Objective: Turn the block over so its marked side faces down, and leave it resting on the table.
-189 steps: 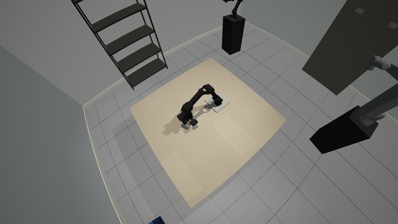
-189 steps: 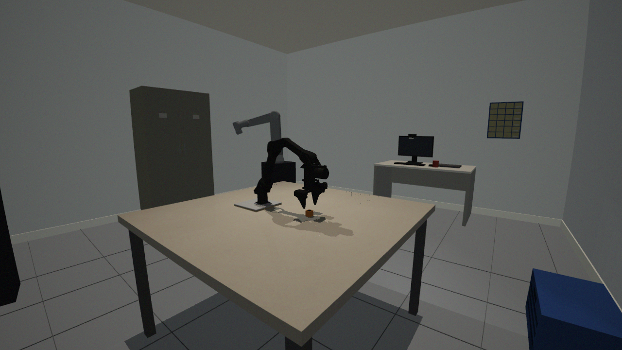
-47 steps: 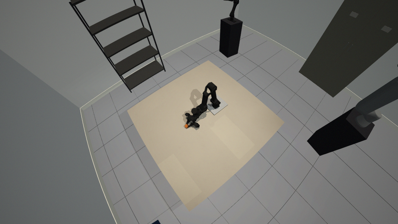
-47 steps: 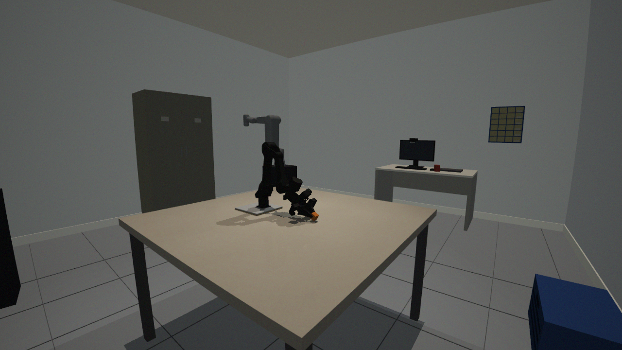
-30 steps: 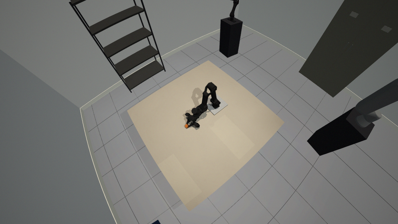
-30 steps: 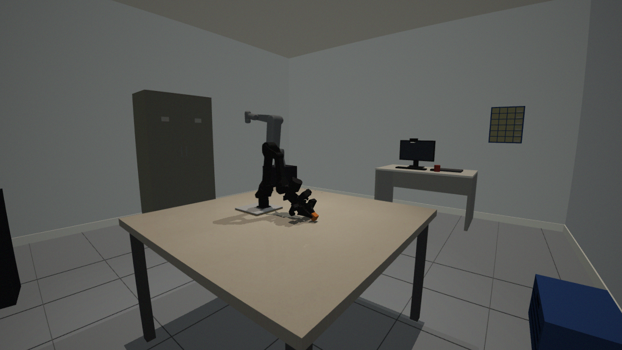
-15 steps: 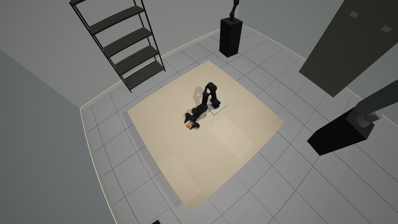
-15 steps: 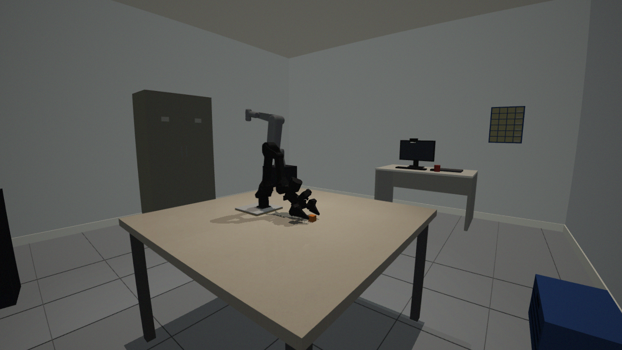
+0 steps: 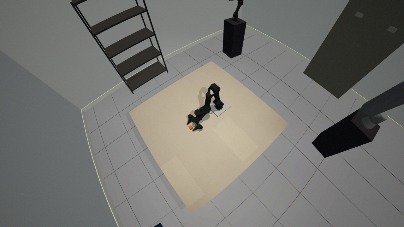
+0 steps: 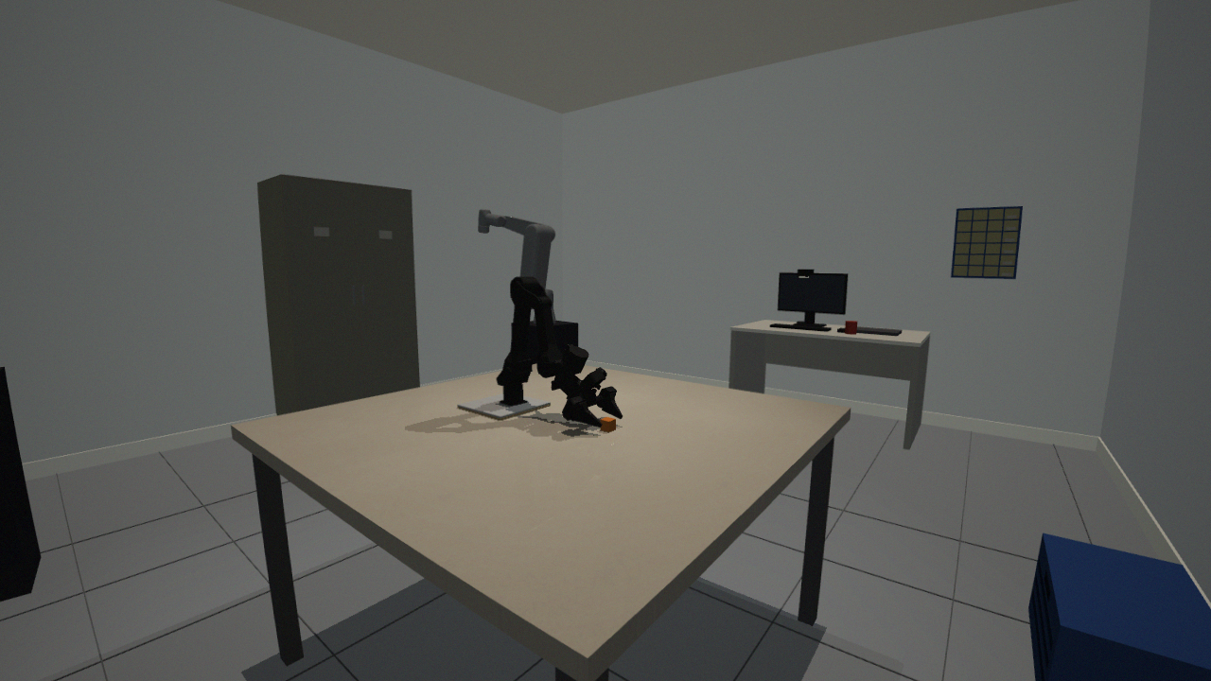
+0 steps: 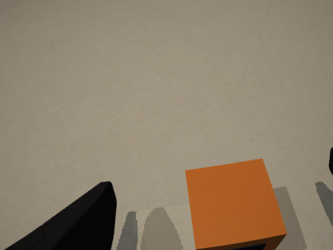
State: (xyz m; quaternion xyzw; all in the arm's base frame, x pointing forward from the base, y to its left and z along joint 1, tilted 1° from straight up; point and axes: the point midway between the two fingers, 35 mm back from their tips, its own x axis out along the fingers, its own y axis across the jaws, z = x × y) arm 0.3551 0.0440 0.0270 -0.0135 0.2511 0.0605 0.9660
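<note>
My gripper tip is 2 cm past the block and 1 cm above it.
</note>
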